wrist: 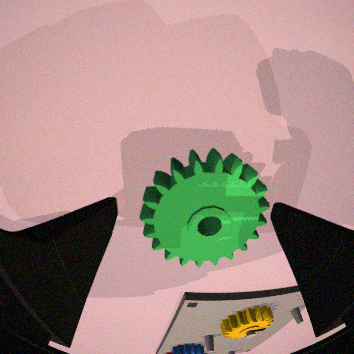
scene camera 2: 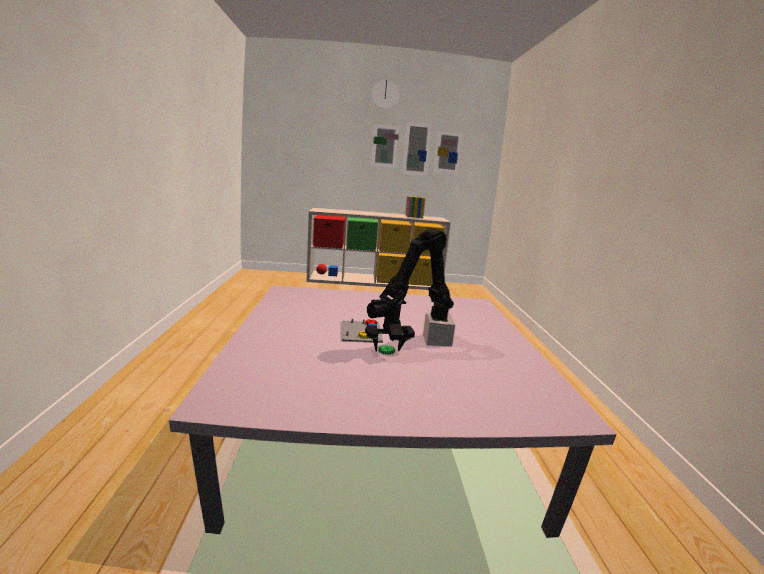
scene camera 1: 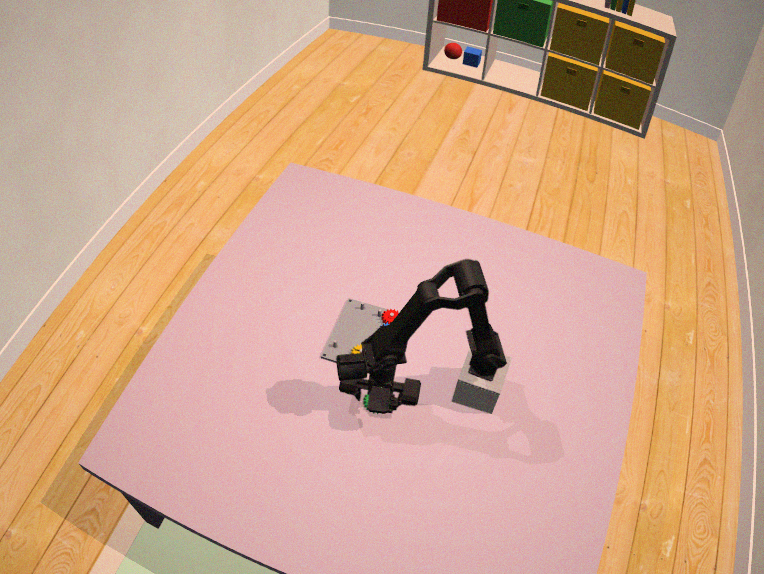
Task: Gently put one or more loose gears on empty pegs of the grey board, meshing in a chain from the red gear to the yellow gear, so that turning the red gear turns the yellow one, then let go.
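Places are measured from the arm's base along level axes (x up, y back, z right), in centimetres.
Pixels of known places: gripper, fingertip midpoint: (wrist: 198,208) (scene camera 2: 387,351); arm's base, link origin: (scene camera 2: 439,317) (scene camera 1: 484,366).
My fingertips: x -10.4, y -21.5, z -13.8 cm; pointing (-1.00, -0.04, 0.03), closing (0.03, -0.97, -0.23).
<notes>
For each thing: its middle in the pictures, then the offset to it from my fingertips. "spot": a spot on its surface instead. Level surfaces: height alone.
- green gear, body centre: (wrist: 206,216) (scene camera 1: 376,401) (scene camera 2: 386,349) dy -0.3, dx +0.7, dz -0.1 cm
- grey board, body centre: (wrist: 231,342) (scene camera 1: 365,333) (scene camera 2: 361,328) dy -11.0, dx +1.4, dz +17.6 cm
- red gear, surface spot: (scene camera 1: 389,316) spot: dy -7.4, dx +2.3, dz +24.8 cm
- yellow gear, body centre: (wrist: 247,324) (scene camera 1: 361,353) (scene camera 2: 365,334) dy -9.3, dx +1.5, dz +11.2 cm
- blue gear, body centre: (wrist: 187,352) (scene camera 1: 387,329) dy -6.3, dx +1.5, dz +21.1 cm
- bare peg, body centre: (wrist: 209,343) dy -7.3, dx +1.7, dz +16.3 cm
- pink table, surface height: dx -0.2 cm
A green gear (scene camera 1: 366,401) (scene camera 2: 386,349) (wrist: 175,220) lies flat on the table beside the grey board (scene camera 1: 348,327) (wrist: 197,317). My gripper (scene camera 2: 387,349) (wrist: 198,208) is open, its fingers on either side of the green gear with gaps to both; nothing is held. The red gear (scene camera 1: 389,316) (scene camera 2: 371,322) and the yellow gear (scene camera 1: 356,349) (scene camera 2: 363,334) (wrist: 246,322) sit on the board. A blue gear (scene camera 1: 386,324) (wrist: 188,349) is beside the red one, mostly hidden in scene camera 1. A bare peg (wrist: 209,343) stands between the blue and yellow gears. The arm hides part of the board.
The arm's grey base block (scene camera 1: 475,395) (scene camera 2: 439,331) stands on the pink table (scene camera 1: 277,259) (scene camera 2: 308,395), to the right of the gripper. More bare pegs (scene camera 1: 334,344) (wrist: 296,315) stand on the board. A shelf unit (scene camera 1: 426,49) stands on the floor beyond the table.
</notes>
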